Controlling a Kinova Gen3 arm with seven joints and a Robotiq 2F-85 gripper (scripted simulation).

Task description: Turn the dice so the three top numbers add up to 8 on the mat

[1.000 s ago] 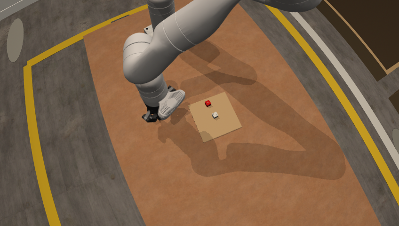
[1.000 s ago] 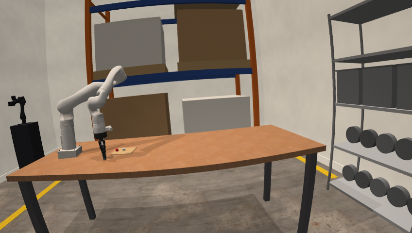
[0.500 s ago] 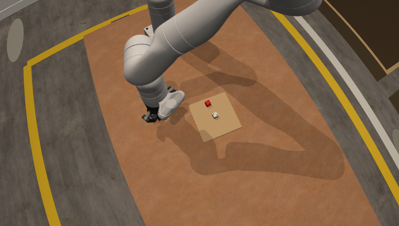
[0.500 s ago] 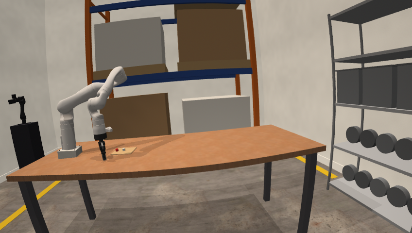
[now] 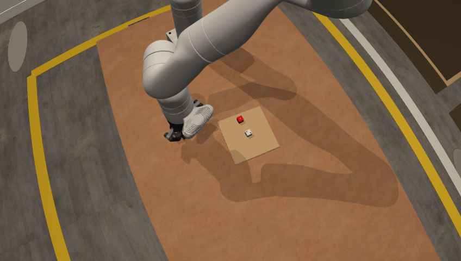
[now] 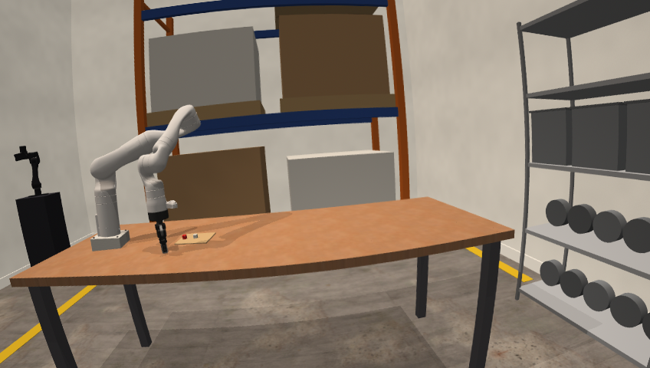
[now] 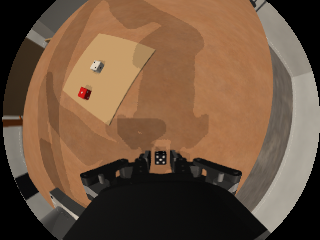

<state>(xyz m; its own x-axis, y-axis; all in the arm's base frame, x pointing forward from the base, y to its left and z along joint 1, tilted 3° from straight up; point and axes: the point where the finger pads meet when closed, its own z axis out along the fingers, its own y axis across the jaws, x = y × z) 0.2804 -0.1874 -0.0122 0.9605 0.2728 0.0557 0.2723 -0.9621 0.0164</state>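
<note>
Now: hand 1 cm above the black die. From my hand the other things lie so: red die 14 cm to the left, 6 cm ahead, 1 cm below; then tan mat 14 cm to the left, 11 cm ahead, 2 cm below; then white die 14 cm to the left, 11 cm ahead, 1 cm below.
</note>
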